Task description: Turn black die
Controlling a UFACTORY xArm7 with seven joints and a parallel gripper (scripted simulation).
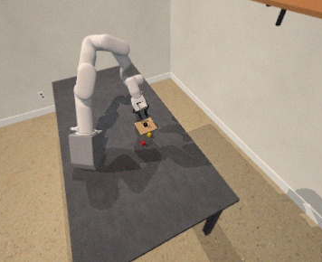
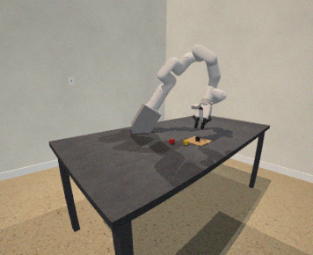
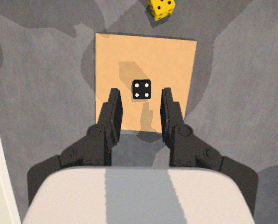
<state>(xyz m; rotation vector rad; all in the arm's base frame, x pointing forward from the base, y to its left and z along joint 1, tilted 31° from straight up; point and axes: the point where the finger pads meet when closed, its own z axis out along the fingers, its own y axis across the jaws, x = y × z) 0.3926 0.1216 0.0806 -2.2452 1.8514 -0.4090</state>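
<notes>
The black die is 9 cm below my hand and 1 cm to the right of it. Round my hand: yellow die (12 cm to the right, 9 cm below, 1 cm ahead); red die (19 cm to the right, 9 cm below, 4 cm behind); mat (10 cm below, 1 cm to the right).
</notes>
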